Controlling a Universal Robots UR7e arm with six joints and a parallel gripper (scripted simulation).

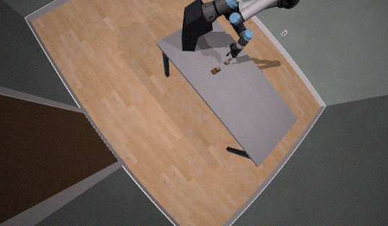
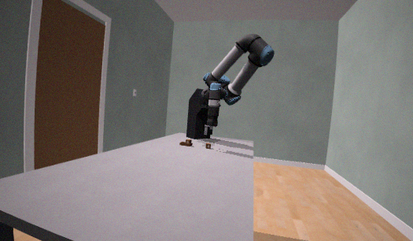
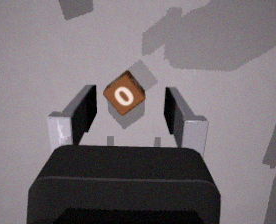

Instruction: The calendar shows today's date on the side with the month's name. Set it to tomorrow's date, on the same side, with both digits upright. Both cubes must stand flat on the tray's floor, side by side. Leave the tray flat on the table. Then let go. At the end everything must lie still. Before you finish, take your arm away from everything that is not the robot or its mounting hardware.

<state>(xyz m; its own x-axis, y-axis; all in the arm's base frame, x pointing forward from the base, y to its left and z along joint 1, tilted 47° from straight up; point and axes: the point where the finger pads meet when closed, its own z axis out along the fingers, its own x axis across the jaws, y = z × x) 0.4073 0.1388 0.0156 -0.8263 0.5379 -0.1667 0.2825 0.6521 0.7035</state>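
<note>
Now: the brown wooden cube 9 cm below my hand, 1 cm to the left of it and 1 cm ahead of it. Also, from my hand: calendar tray 15 cm to the right, 10 cm below, 2 cm ahead.
</note>
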